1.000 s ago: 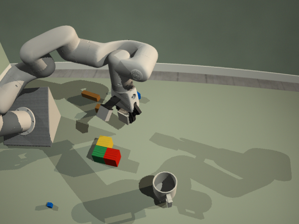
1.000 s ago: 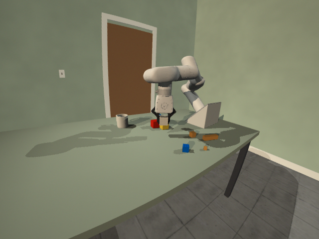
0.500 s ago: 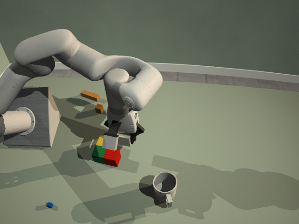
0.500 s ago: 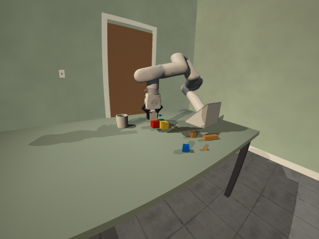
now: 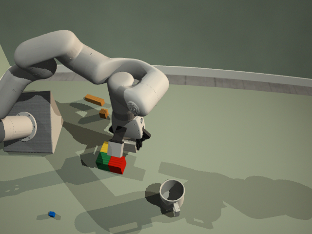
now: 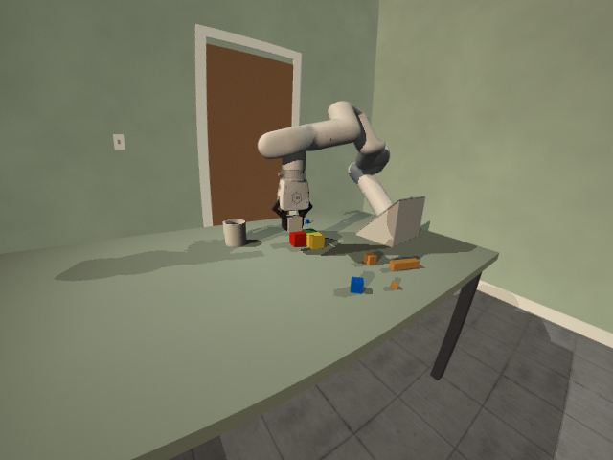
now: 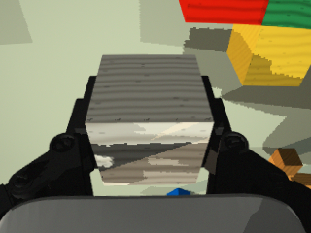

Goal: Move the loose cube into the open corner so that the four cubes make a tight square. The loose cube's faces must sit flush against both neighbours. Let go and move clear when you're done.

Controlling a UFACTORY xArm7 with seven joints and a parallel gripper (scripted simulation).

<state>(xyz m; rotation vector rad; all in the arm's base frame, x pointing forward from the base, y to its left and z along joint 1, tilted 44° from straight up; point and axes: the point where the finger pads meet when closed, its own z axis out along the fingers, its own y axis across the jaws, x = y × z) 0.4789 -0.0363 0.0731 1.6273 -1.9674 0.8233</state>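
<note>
The beige cube is right at my hand. Round my hand: long orange block: 220 mm behind, 320 mm to the left, 90 mm below; red cube: 60 mm behind, 40 mm to the right, 80 mm below; yellow cube: 100 mm behind, 10 mm to the left, 80 mm below.
</note>
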